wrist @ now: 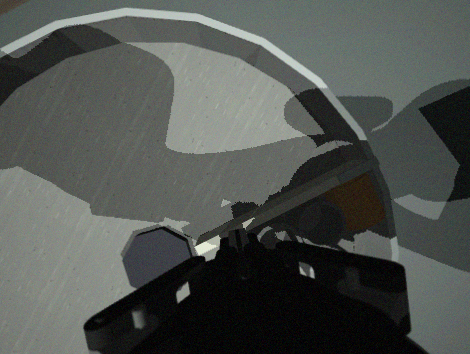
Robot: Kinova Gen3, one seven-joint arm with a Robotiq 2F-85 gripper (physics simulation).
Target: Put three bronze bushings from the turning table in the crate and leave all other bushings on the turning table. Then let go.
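Frame: origin at the arm's base, x ahead, y left, z up, level; metres.
Where they show: gripper, fingertip midpoint: (pixel 238 240).
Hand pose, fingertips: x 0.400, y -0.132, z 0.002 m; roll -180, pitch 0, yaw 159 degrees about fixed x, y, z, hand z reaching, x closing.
Note:
Things, the pixels of their top centre, and the offset from my fingertips. "spot": a spot on its surface instead. Level surfaces: height alone.
- turning table, surface height: 0.004 m down
- orange-bronze bushing, top centre: (pixel 365 203) 0.102 m back, 0.023 m left, 0.007 m up
- dark grey round bushing, top centre: (pixel 322 225) 0.064 m back, 0.021 m left, 0.007 m up
- ring-shaped bushing, surface spot: (pixel 270 236) spot: 0.024 m back, 0.023 m left, 0.031 m down
- grey-violet eight-sided hub, top centre: (pixel 158 263) 0.077 m ahead, 0.011 m right, 0.023 m down
- straight divider bar, surface spot: (pixel 295 198) spot: 0.058 m back, 0.005 m right, 0.004 m down
The turning table (pixel 197 18) fills much of the wrist view, with a pale raised rim and a shaded floor. An orange-bronze bushing (pixel 359 202) lies on its side at the right, between the divider bar and the rim, in shadow. A dark grey round bushing (pixel 322 221) is just left of it. A ring-shaped bushing (pixel 270 236) shows partly beside the fingertips; the gripper hides the rest. My gripper (pixel 238 240) is shut and empty, its tips in view between the hub and the bushings. A dark angular shape (pixel 452 132) at the right edge appears to be part of the crate.
A grey-violet eight-sided hub (pixel 157 257) stands left of the fingertips. A straight divider bar (pixel 295 198) runs from near it up right to the rim. Grey surface lies outside the rim, with shadows across it at the right. A brown strip shows in the top left corner.

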